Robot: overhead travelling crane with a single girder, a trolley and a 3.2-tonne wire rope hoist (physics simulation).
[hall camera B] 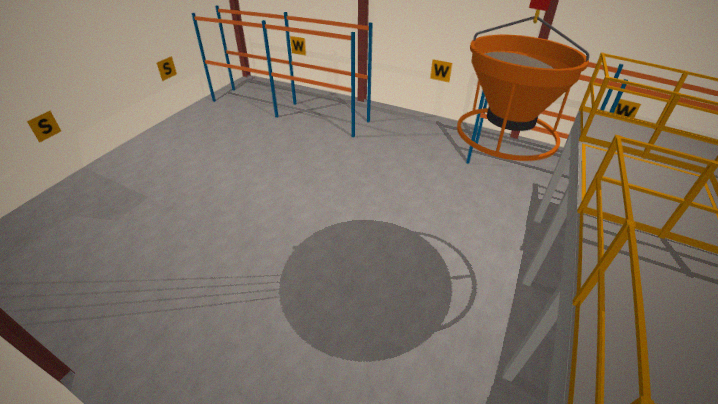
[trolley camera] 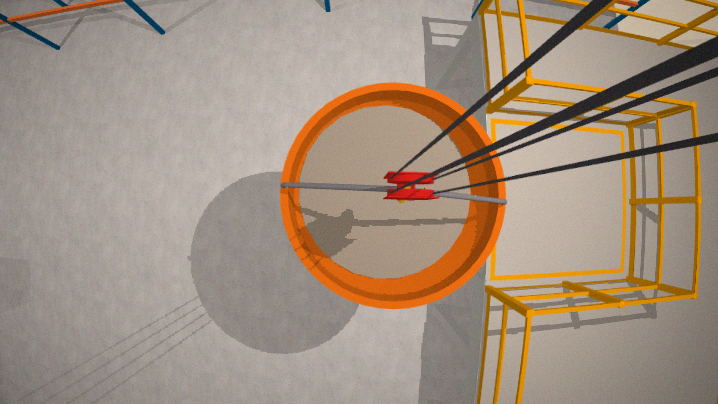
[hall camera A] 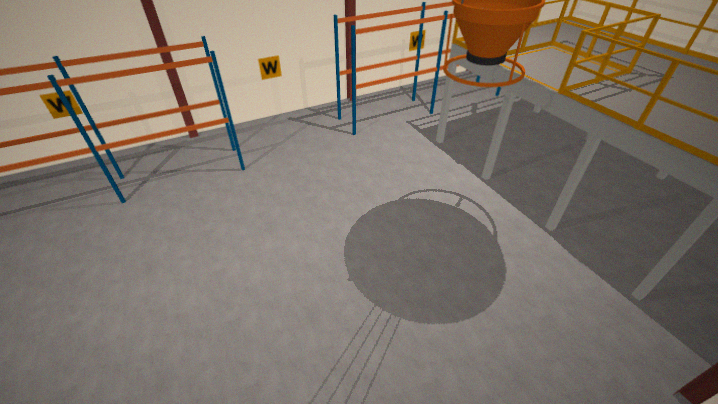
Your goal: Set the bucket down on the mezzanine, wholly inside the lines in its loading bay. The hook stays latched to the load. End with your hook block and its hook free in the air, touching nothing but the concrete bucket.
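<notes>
The orange concrete bucket [hall camera A: 494,32] [hall camera B: 527,82] [trolley camera: 391,291] hangs upright in the air, filled with grey concrete, with a foot ring below. My hook [hall camera B: 536,15] is latched to its grey bail under the red hook block [trolley camera: 409,193]. The hook block is out of frame in hall camera A. The bucket hangs off the open side of the grey mezzanine [hall camera A: 617,155] [hall camera B: 667,321] [trolley camera: 627,366]. In the trolley view its right rim overlaps the left end of the yellow bay lines [trolley camera: 623,200]. The foot ring's height against the deck is hard to tell.
Yellow guard rails [hall camera A: 647,103] [hall camera B: 630,185] [trolley camera: 665,200] stand on both sides of the bay and behind it. Blue and orange racks [hall camera A: 353,80] [hall camera B: 352,85] stand along the wall. The bucket's shadow [hall camera A: 426,261] [hall camera B: 366,291] [trolley camera: 241,261] falls on the hall floor.
</notes>
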